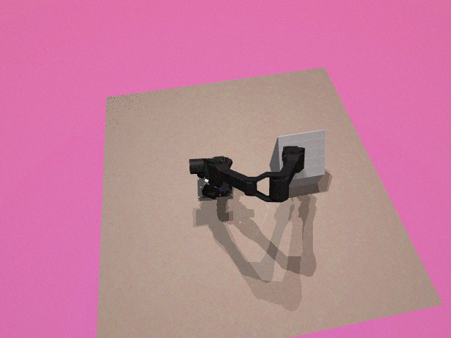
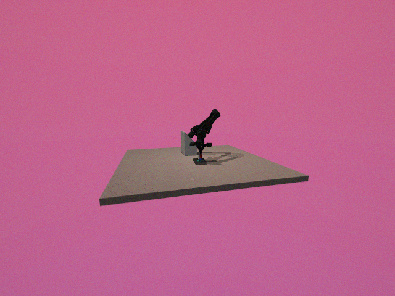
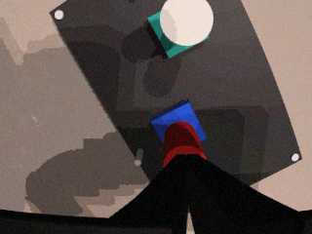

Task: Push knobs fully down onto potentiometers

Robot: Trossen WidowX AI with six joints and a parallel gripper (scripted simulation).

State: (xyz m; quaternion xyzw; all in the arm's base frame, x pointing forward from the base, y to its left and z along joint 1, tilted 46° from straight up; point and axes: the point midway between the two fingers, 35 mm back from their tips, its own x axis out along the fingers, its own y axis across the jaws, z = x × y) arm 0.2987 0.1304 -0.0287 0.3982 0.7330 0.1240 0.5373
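Right now my gripper tip is 2 cm above the red knob. From my gripper tip the other things lie so: grey knob: 5 cm ahead, 2 cm to the right, 2 cm below.
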